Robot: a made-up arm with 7 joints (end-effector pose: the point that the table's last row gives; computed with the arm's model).
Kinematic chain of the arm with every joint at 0, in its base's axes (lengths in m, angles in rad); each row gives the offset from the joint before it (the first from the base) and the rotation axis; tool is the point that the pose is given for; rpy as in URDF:
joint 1: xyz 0 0 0.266 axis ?
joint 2: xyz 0 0 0 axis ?
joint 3: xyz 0 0 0.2 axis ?
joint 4: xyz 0.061 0 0 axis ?
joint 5: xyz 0.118 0 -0.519 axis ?
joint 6: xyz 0 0 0 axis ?
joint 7: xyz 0.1 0 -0.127 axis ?
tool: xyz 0 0 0 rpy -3.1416 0 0
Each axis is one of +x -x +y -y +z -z.
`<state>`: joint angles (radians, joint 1 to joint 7).
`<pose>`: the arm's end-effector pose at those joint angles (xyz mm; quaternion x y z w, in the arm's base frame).
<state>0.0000 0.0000 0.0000 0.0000 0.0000 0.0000 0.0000</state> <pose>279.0 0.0 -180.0 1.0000 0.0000 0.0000 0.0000</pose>
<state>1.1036 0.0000 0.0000 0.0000 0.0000 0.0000 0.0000</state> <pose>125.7 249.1 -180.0 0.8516 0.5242 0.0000 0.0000</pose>
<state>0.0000 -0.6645 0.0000 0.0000 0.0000 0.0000 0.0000</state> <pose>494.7 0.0 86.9 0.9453 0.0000 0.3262 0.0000</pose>
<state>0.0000 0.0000 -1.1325 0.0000 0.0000 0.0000 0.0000</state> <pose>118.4 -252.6 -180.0 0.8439 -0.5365 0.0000 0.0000</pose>
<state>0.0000 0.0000 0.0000 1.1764 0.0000 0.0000 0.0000</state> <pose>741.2 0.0 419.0 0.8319 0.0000 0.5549 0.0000</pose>
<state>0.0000 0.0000 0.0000 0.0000 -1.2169 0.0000 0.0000</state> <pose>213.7 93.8 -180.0 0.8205 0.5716 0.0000 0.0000</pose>
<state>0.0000 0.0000 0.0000 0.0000 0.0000 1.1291 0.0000</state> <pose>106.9 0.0 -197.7 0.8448 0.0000 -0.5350 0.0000</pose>
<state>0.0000 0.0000 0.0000 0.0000 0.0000 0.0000 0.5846</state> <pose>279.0 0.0 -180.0 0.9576 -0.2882 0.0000 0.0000</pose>
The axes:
joint 1: +z
joint 2: +y
joint 3: +z
joint 4: -y
joint 5: -z
joint 6: +y
joint 7: -z

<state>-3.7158 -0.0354 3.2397 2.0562 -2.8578 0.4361 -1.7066</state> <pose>573.6 -286.4 832.3 -0.1092 0.3294 -0.7805 0.5199</pose>
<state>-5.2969 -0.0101 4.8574 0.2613 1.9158 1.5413 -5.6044</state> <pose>392.3 -51.5 -92.5 -0.1205 0.6716 0.4201 0.5982</pose>
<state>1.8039 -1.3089 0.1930 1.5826 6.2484 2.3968 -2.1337</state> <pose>-94.2 -40.3 835.6 -0.4031 0.8768 0.2268 0.1314</pose>
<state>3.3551 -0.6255 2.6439 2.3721 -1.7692 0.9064 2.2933</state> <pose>786.8 -78.7 676.1 0.3369 -0.3702 0.8425 0.1993</pose>
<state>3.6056 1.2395 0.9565 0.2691 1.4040 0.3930 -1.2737</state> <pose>402.8 -100.6 -99.8 -0.3714 0.6434 -0.2845 0.6060</pose>
